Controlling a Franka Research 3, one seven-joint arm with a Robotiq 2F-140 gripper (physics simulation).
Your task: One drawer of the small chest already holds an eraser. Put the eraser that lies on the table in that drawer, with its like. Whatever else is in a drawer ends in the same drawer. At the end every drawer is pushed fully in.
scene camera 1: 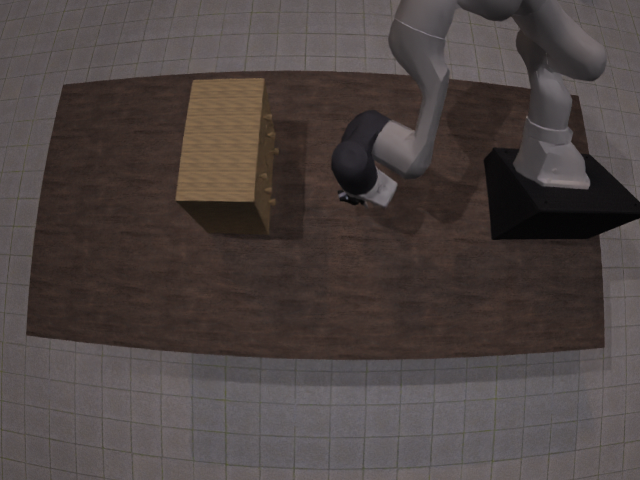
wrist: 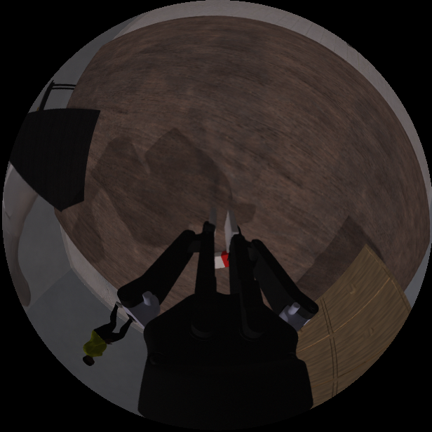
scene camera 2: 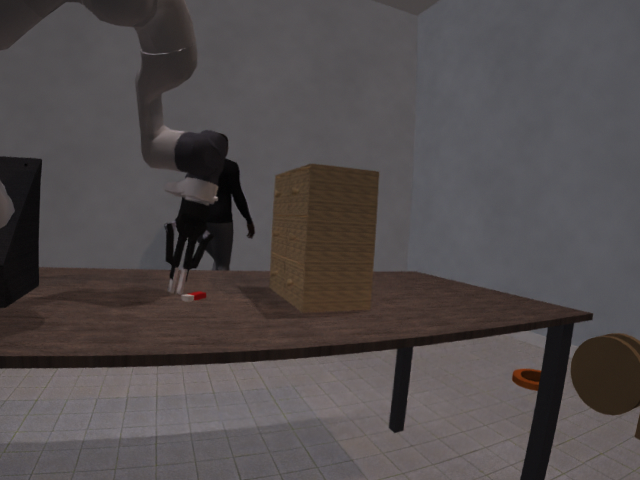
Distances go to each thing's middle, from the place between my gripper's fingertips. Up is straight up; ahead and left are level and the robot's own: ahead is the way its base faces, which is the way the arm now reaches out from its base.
Now: hand 360 mm short of the wooden chest [scene camera 1: 216, 183], 10 mm to the left of it and 160 mm below it.
